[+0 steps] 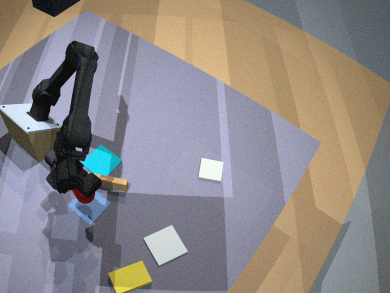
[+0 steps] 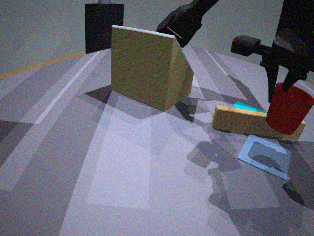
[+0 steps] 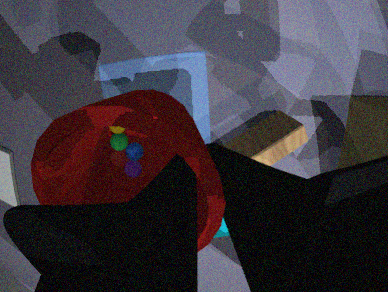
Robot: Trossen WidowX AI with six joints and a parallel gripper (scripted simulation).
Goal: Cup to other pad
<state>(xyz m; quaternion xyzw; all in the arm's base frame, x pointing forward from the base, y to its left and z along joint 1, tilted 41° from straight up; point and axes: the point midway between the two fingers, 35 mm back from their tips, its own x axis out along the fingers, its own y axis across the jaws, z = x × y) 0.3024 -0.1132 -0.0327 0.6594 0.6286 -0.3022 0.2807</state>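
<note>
My gripper tip is 150 mm to the right of the cyan pad, 120 mm above it and 40 mm past it. From my gripper tip the other things lie so: red cup 30 mm ahead; then wooden bar 100 mm below, 80 mm to the left, 10 mm behind; then light blue pad 120 mm below, 30 mm ahead.
</note>
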